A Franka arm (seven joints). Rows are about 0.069 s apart.
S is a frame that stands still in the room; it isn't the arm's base.
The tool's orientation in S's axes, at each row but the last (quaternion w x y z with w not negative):
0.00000, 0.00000, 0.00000, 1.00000
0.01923, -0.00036, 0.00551, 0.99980
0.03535, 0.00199, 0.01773, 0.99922
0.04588, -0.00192, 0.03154, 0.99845
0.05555, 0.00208, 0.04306, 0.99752
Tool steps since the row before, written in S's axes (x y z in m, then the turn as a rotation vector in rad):
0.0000, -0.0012, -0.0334, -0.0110, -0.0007, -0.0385
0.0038, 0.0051, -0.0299, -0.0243, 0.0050, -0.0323
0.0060, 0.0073, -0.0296, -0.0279, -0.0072, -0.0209
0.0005, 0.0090, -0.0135, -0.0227, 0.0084, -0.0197
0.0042, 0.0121, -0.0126, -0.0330, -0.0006, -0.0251
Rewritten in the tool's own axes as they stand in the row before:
0.0000, 0.0012, -0.0334, 0.0110, 0.0007, -0.0385
-0.0036, -0.0056, -0.0298, 0.0245, -0.0044, -0.0322
-0.0055, -0.0088, -0.0293, 0.0273, 0.0084, -0.0213
0.0004, -0.0098, -0.0129, 0.0235, -0.0075, -0.0191
-0.0028, -0.0135, -0.0115, 0.0327, 0.0021, -0.0254

